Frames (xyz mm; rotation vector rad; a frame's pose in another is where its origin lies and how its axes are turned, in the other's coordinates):
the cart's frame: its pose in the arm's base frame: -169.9 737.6 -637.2 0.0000 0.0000 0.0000
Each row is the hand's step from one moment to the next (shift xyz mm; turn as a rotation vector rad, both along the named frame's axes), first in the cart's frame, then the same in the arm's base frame.
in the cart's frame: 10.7 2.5 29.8 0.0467 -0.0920 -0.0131
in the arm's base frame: 10.7 2.5 29.8 0.0467 -0.0920 -0.0131
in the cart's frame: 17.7 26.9 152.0 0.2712 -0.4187 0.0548
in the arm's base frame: 17.7 26.9 152.0 0.2712 -0.4187 0.0548
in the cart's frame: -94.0 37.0 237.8 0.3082 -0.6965 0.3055
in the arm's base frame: -94.0 37.0 237.8 0.3082 -0.6965 0.3055
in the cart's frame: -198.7 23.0 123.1 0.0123 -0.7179 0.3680
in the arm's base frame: -198.7 23.0 123.1 0.0123 -0.7179 0.3680
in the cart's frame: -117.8 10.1 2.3 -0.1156 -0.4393 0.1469
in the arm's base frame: -117.8 10.1 2.3 -0.1156 -0.4393 0.1469
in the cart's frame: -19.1 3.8 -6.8 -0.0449 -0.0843 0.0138
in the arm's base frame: -19.1 3.8 -6.8 -0.0449 -0.0843 0.0138
